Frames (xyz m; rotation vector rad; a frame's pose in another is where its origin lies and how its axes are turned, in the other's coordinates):
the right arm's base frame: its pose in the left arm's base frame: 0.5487 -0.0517 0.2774 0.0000 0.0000 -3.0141
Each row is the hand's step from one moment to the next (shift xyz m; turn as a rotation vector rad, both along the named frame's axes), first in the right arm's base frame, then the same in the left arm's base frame.
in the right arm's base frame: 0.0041 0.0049 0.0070 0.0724 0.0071 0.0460
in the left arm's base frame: -0.0034 -0.0054 0.0070 -0.0709 -0.0162 0.0460
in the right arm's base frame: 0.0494 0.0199 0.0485 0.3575 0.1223 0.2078
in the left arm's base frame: -0.0465 -0.0260 0.0485 -0.3390 -0.1668 0.2078
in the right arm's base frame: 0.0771 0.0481 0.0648 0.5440 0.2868 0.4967
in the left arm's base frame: -0.0704 -0.0575 0.0648 -0.5031 -0.3536 0.4967
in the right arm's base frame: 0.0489 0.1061 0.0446 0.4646 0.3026 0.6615
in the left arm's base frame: -0.0350 -0.1115 0.0446 -0.4224 -0.3592 0.6615
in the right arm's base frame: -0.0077 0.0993 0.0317 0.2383 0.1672 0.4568
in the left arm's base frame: 0.0203 -0.0975 0.0317 -0.2151 -0.1961 0.4568
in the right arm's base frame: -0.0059 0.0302 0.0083 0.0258 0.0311 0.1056
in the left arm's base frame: 0.0097 -0.0292 0.0083 -0.0216 -0.0341 0.1056
